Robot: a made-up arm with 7 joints.
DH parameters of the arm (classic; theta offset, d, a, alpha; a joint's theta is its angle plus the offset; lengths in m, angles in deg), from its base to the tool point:
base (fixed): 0 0 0 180
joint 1: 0 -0.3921 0 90
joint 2: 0 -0.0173 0 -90
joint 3: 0 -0.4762 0 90
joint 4: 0 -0.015 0 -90
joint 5: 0 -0.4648 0 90
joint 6: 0 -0.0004 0 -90
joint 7: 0 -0.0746 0 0
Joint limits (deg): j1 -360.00..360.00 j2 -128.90..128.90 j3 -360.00..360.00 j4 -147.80..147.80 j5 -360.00..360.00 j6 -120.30..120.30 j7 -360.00..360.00
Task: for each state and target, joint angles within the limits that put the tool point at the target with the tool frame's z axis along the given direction. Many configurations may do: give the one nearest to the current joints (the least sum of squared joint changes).
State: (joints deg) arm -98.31 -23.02 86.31 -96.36 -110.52 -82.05 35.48
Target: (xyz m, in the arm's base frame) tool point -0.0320 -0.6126 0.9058 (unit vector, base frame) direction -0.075 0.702 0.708
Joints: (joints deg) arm -128.71 -44.96 107.27 -62.23 -83.49 -87.60 35.48
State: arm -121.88 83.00 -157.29 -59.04 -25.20 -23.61 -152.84
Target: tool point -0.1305 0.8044 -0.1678 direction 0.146 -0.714 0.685
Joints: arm -95.95 111.20 -192.07 -26.53 -7.34 4.05 -152.84
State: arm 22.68 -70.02 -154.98 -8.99 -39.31 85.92 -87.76
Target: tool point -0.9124 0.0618 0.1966 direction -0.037 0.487 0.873
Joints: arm 3.90 -90.11 -163.93 17.27 -45.51 81.72 -87.76
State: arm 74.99 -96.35 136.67 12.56 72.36 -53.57 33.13
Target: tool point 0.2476 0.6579 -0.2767 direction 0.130 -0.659 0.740
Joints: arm 115.67 -116.39 173.41 33.50 80.68 -20.87 33.13
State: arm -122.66 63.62 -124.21 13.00 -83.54 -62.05 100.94
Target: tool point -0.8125 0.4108 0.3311 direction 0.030 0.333 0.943
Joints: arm -142.21 92.97 -113.17 22.47 -86.72 -99.52 100.94
